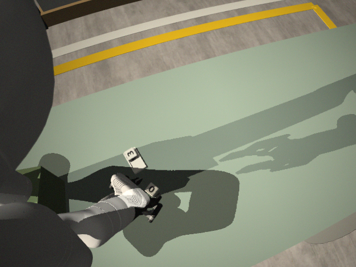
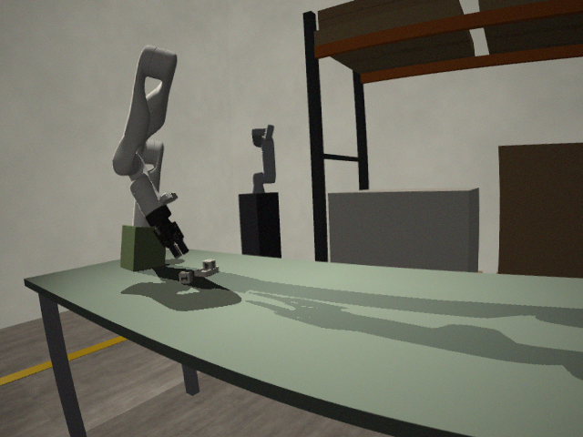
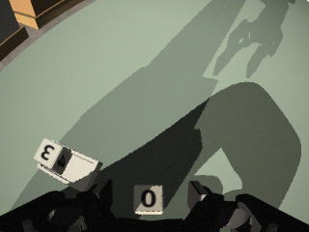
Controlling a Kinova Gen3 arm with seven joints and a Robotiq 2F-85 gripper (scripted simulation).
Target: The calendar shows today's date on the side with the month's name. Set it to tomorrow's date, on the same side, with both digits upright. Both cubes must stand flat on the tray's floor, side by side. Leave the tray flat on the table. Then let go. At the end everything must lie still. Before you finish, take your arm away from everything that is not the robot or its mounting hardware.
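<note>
Now: hand 10 mm to the right of the white cube and 80 mm above it. Round my hand: white tray: 40 mm behind, 110 mm to the left, 90 mm below.
</note>
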